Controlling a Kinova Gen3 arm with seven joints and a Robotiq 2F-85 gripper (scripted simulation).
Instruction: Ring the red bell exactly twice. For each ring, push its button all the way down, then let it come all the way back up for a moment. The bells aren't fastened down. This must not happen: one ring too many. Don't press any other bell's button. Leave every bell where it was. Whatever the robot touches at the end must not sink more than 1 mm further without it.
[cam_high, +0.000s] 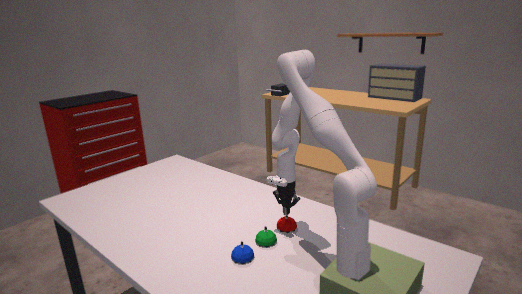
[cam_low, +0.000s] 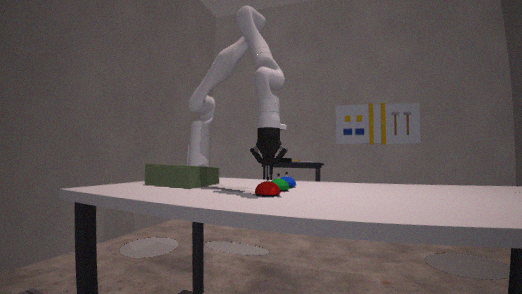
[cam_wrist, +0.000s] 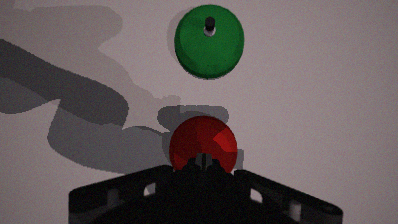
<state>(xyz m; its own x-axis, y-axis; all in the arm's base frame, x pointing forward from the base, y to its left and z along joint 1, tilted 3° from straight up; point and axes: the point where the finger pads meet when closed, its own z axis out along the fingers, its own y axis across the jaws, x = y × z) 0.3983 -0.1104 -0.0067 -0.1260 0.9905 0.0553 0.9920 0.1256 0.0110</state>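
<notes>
Now: hand 4 cm above the red bell. Round my hand: green bell: 2 cm behind, 13 cm to the left, 4 cm below; then blue bell: 3 cm behind, 26 cm to the left, 4 cm below.
</notes>
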